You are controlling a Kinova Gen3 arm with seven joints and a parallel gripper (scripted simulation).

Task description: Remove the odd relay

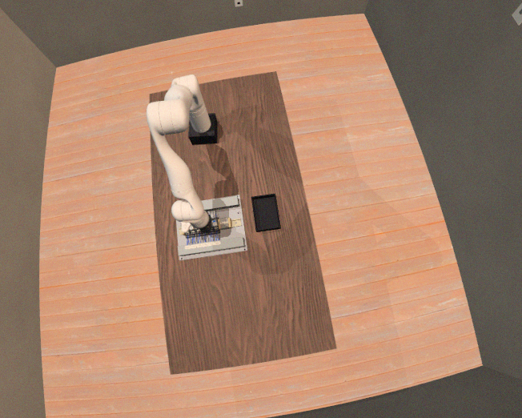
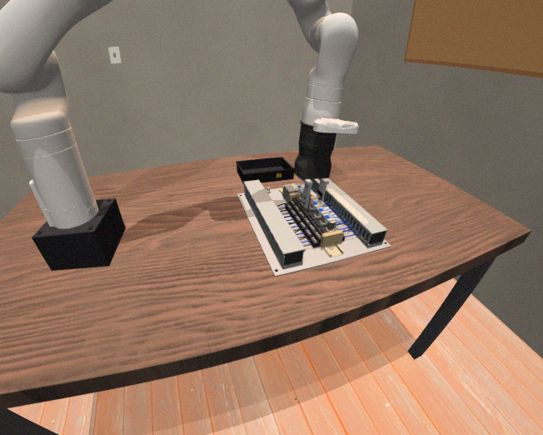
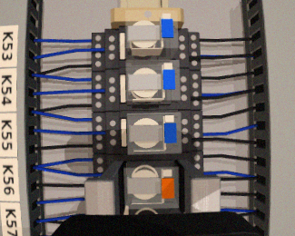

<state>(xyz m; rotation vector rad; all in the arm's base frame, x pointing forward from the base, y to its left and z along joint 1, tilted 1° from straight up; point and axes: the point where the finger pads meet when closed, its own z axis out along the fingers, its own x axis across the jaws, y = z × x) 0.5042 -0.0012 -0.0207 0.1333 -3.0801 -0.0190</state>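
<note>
Now: the grey relay 10 mm below my hand. From my hand the other things lie so: relay panel: 20 mm to the left, 40 mm below; black parts tray: 50 mm behind, 290 mm to the left, 50 mm below.
</note>
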